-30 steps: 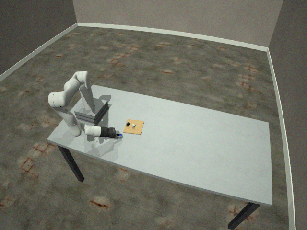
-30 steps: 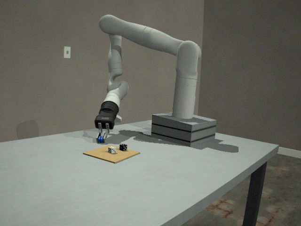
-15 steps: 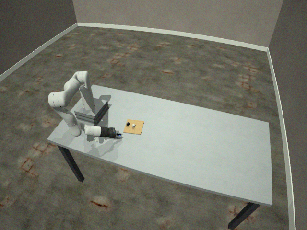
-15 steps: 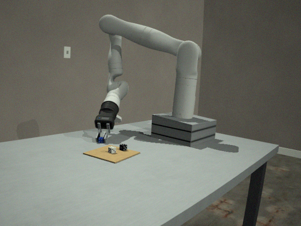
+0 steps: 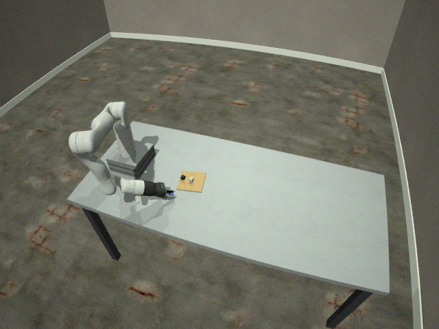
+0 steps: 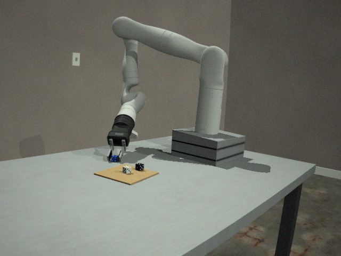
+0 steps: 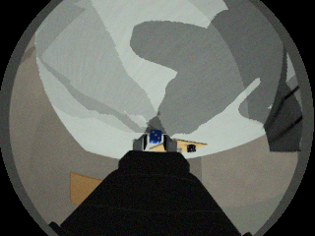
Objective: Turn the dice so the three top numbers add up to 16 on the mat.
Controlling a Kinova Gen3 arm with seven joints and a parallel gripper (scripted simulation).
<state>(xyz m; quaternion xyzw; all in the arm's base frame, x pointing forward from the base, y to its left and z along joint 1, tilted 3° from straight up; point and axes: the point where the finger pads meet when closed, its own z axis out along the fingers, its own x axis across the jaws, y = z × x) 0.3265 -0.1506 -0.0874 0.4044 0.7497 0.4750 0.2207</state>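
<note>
Right now the blue die is 1 cm below my hand. Also, from my hand: tan mat 13 cm to the left, 7 cm ahead, 2 cm below; white die 13 cm to the left, 7 cm ahead, 1 cm below; black die 14 cm to the left, 1 cm below, 1 cm ahead.
</note>
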